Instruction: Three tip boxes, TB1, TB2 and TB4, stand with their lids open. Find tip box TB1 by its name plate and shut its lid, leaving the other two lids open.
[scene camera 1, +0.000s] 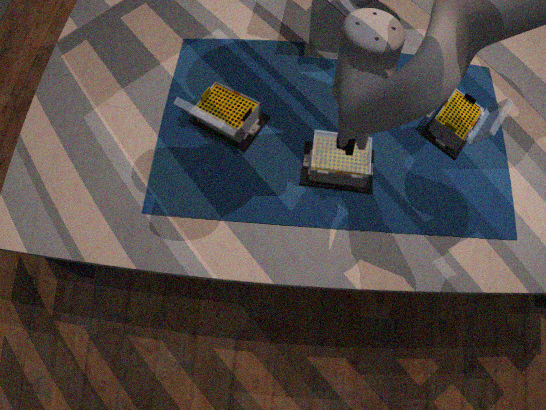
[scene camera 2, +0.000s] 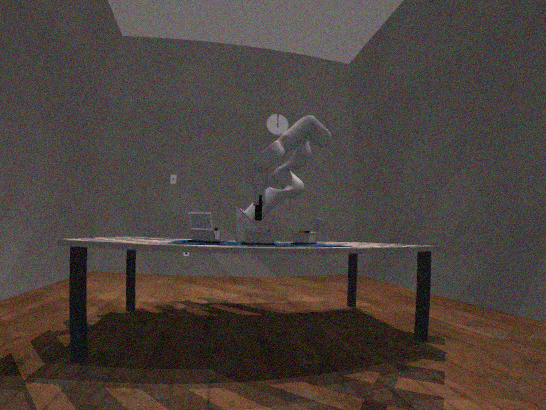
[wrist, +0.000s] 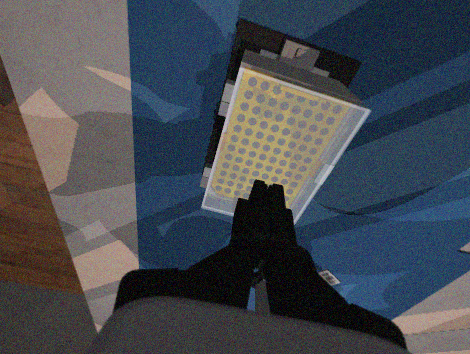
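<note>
The middle tip box (scene camera 1: 340, 176) (scene camera 2: 257, 237) (wrist: 295, 75) has its clear lid (scene camera 1: 332, 145) (wrist: 265, 135) down over the yellow rack; whether it is fully shut I cannot tell. Its plate is too blurred to read. The left tip box (scene camera 1: 227, 106) (scene camera 2: 202, 234) and the right tip box (scene camera 1: 457, 117) (scene camera 2: 304, 237) have lids standing open, left lid (scene camera 1: 200, 114) (scene camera 2: 200, 220) and right lid (scene camera 1: 492, 121). My gripper (scene camera 1: 350, 151) (scene camera 2: 258, 219) (wrist: 261, 199) is shut and empty, a little above the right part of the middle lid.
A blue mat (scene camera 1: 200, 200) lies under the three boxes on the patterned table (scene camera 1: 100, 215) (scene camera 2: 115, 243). The arm (scene camera 1: 385, 95) (scene camera 2: 295, 150) reaches over the mat between the middle and right boxes. A small name plate (wrist: 329, 277) shows beside the gripper in the wrist view, its text blurred.
</note>
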